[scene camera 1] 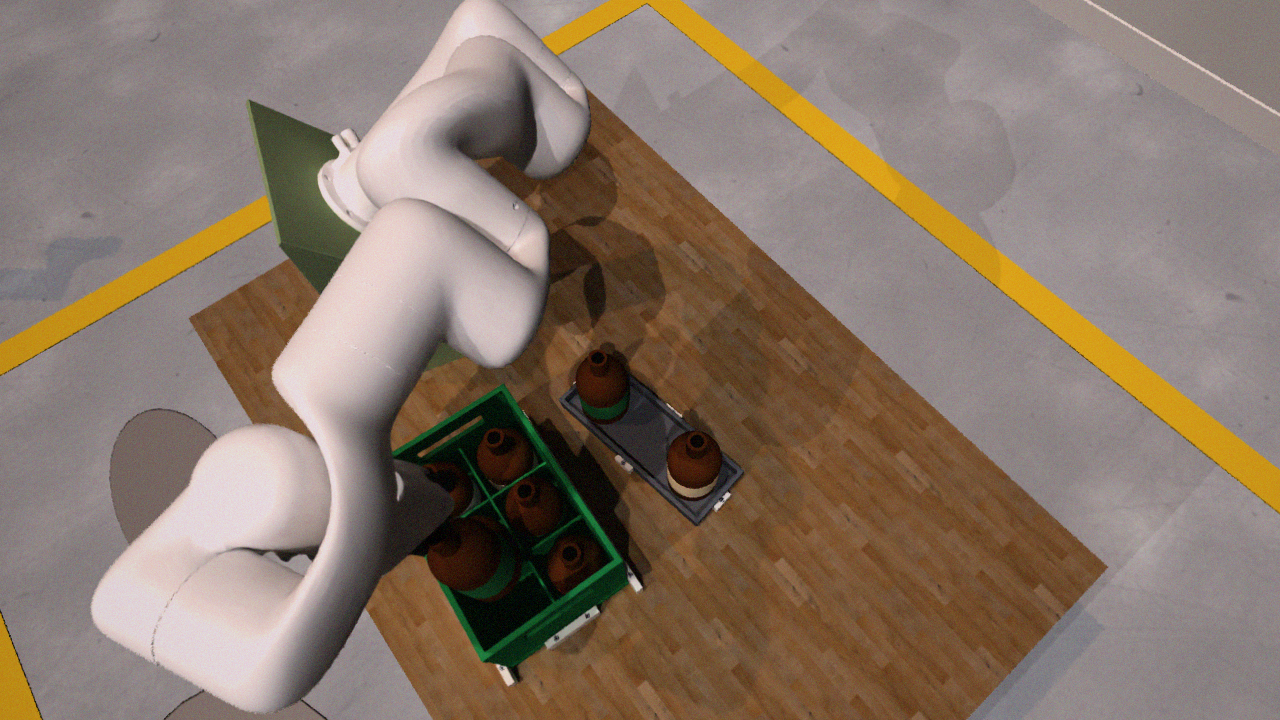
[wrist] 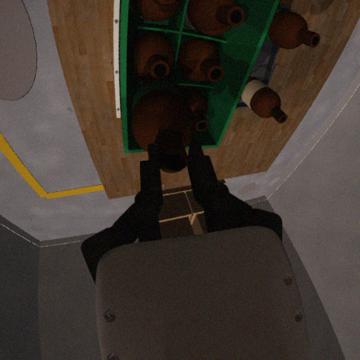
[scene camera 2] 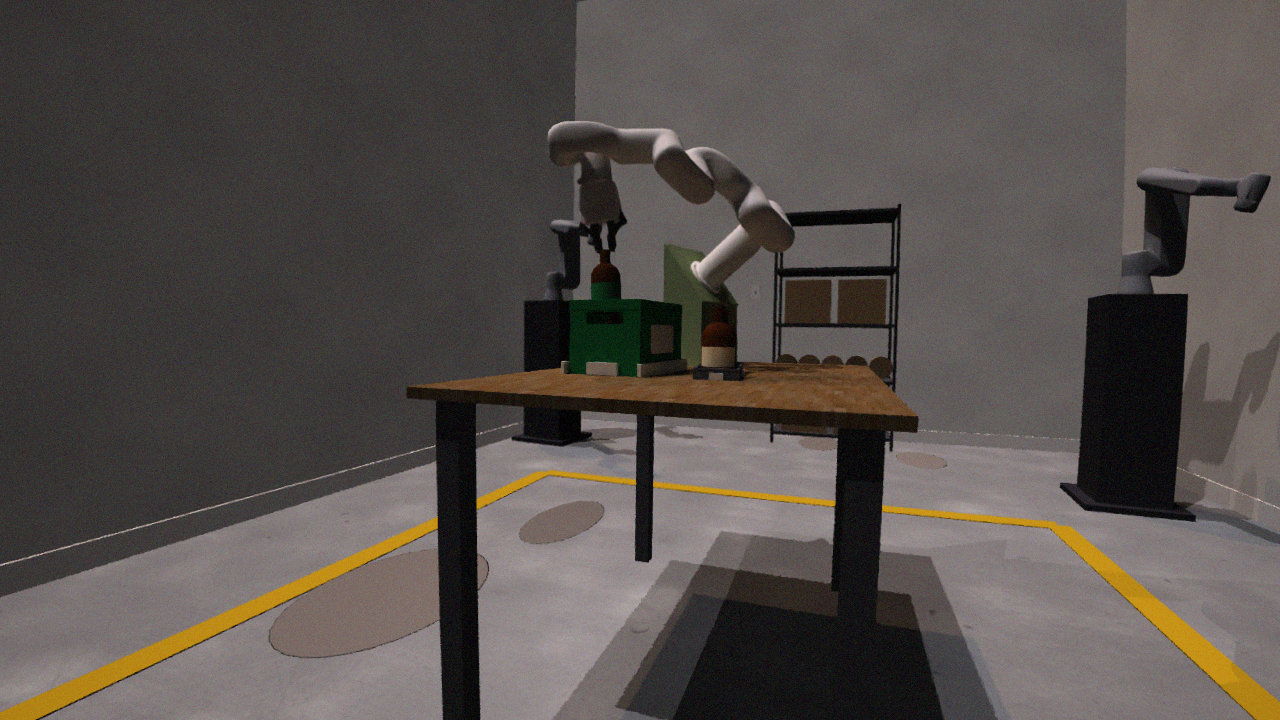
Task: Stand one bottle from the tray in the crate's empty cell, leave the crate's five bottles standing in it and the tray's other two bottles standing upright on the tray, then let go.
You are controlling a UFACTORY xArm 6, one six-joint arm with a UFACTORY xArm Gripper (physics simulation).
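Places are measured from the arm's base along level axes (x ahead, y left, z up), in metres.
Where they show: gripper, fingertip midpoint: (scene camera 1: 430, 531) (scene camera 2: 606, 252); arm's base at its link origin: (scene camera 1: 363, 202) (scene camera 2: 705, 278).
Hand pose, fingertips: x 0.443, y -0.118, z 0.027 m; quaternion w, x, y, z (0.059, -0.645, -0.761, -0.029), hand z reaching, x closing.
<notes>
Each offset is from my fingertips to the top centre of the thing. "spot": to the spot under its first point. Level surfaces: height alone.
My gripper (scene camera 2: 604, 249) (wrist: 172, 153) is shut on the neck of a brown bottle with a green band {0.018 m ahead, 0.009 m left, 0.004 m up} (scene camera 1: 461, 555) (scene camera 2: 605, 275) (wrist: 159, 117). The bottle hangs about upright over the green crate {0.024 m back, 0.055 m left, 0.126 m down} (scene camera 1: 601, 591) (scene camera 2: 604, 347) (wrist: 124, 75), its lower edge near rim height in scene camera 2. In the wrist view it covers the corner cell beside a standing bottle (wrist: 201, 107). Several brown bottles stand in the other cells, among them one {0.028 m back, 0.098 m left, 0.138 m down} (scene camera 1: 534, 507) in the middle. On the dark tray {spot: 0.063 m back, 0.288 m left, 0.296 m down} (scene camera 1: 640, 429), a green-banded bottle {0.131 m back, 0.269 m left, 0.141 m down} (scene camera 1: 602, 380) (wrist: 289, 30) and a cream-banded bottle {0.039 m ahead, 0.309 m left, 0.141 m down} (scene camera 1: 694, 461) (scene camera 2: 718, 342) (wrist: 265, 101) stand upright.
The crate and tray are on a wooden table {0.300 m down} (scene camera 1: 805, 447) (scene camera 2: 787, 394), the tray beside the crate's long side. White blocks {spot: 0.121 m ahead, 0.057 m left, 0.270 m down} (scene camera 1: 572, 628) lie against the crate's base. The arm hides part of the crate in scene camera 1. A green panel (scene camera 1: 290, 179) stands at the arm's base.
</notes>
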